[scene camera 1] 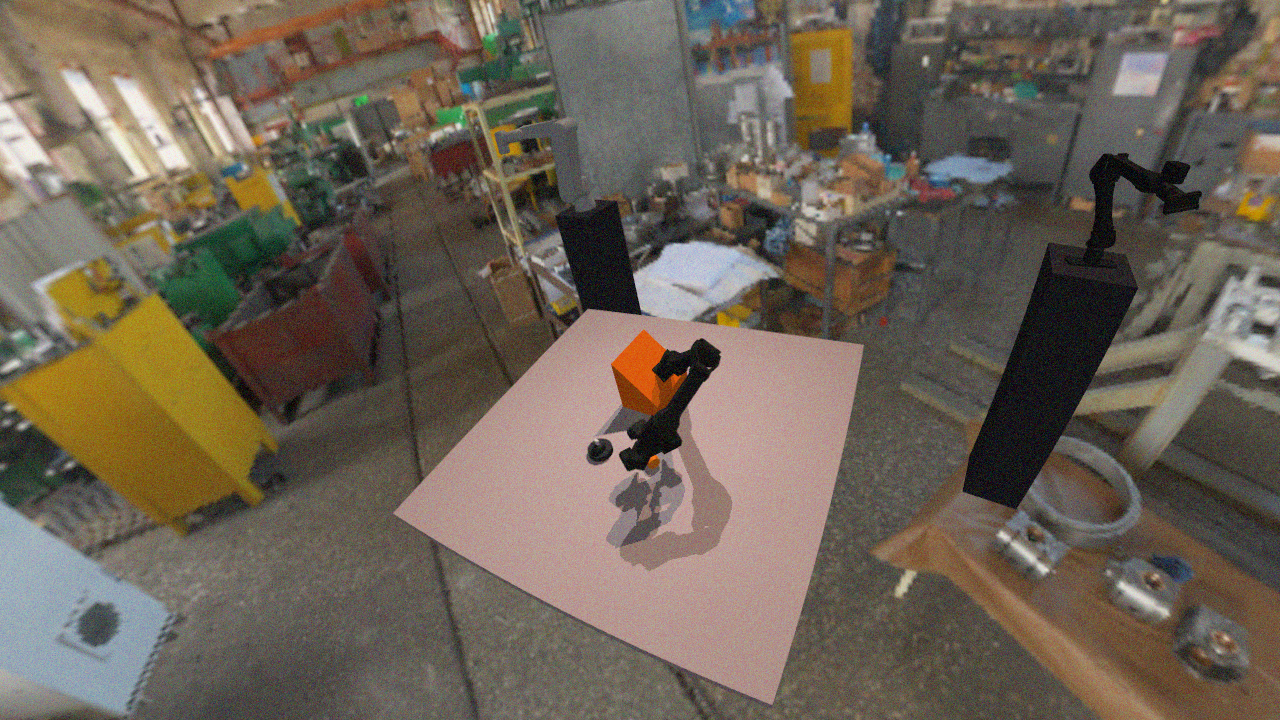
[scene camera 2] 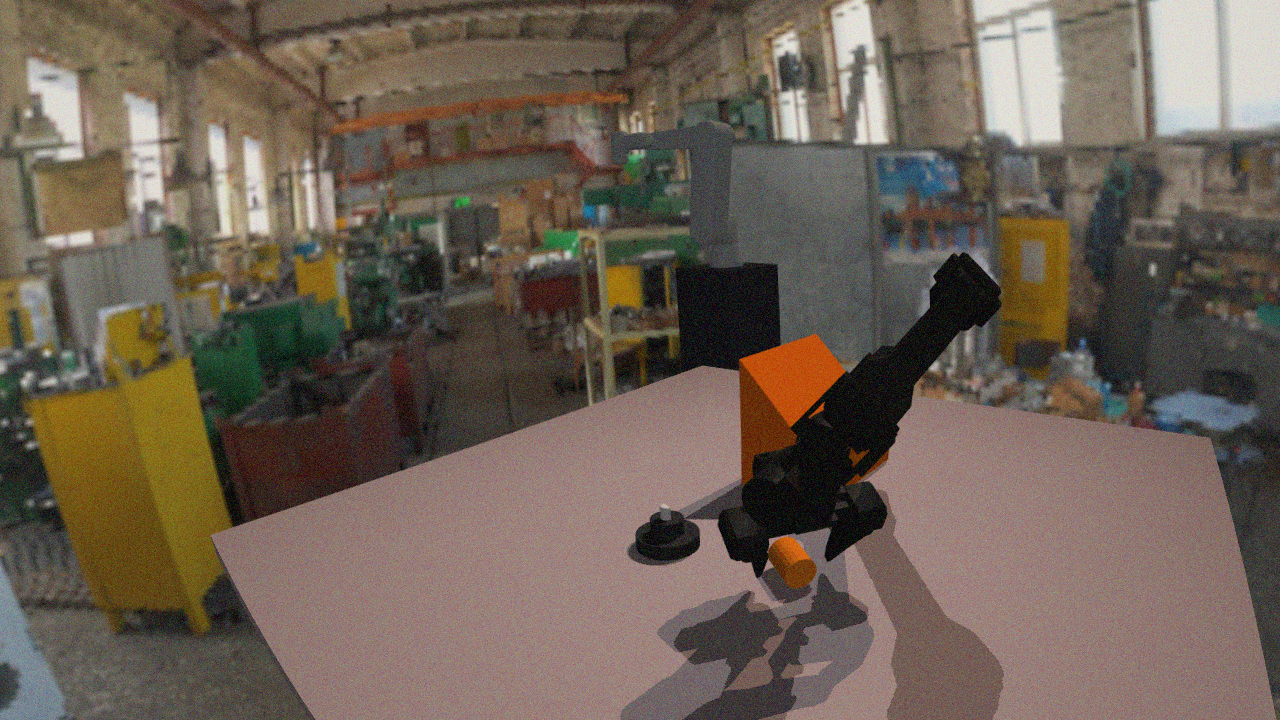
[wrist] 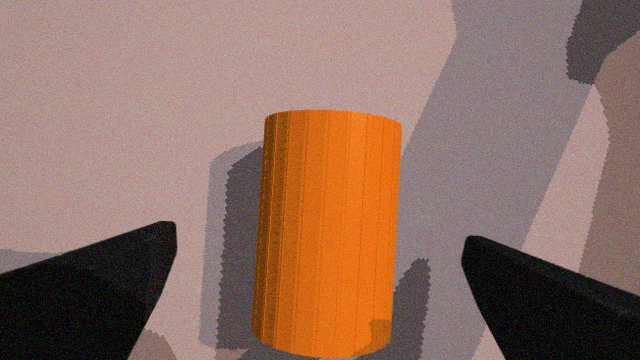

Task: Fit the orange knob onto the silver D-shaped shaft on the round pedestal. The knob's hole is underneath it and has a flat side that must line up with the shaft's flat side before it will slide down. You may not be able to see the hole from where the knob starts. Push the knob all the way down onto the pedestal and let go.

Labels:
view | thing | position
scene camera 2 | gripper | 792, 567
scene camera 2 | orange knob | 797, 569
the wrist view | gripper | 323, 243
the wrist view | orange knob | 325, 257

